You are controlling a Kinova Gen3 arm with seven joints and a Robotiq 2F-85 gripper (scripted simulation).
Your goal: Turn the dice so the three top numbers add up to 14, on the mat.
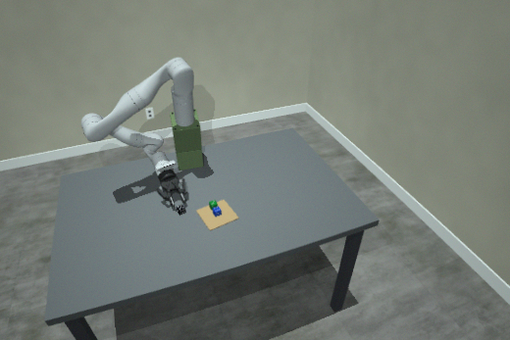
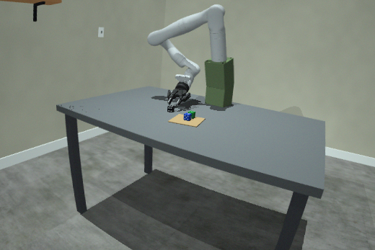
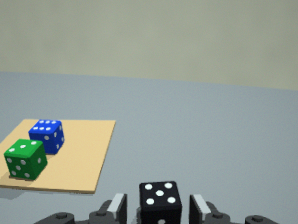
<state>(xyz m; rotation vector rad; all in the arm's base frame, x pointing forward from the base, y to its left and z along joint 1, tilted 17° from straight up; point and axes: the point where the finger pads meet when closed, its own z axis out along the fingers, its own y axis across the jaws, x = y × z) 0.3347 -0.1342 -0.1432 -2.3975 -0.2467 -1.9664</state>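
My gripper is now 40 mm short of the black die and 30 mm above it. Also, from my hand: tan mat (110 mm ahead, 150 mm to the left, 40 mm below); blue die (110 mm ahead, 150 mm to the left, 20 mm below); green die (70 mm ahead, 140 mm to the left, 20 mm below).
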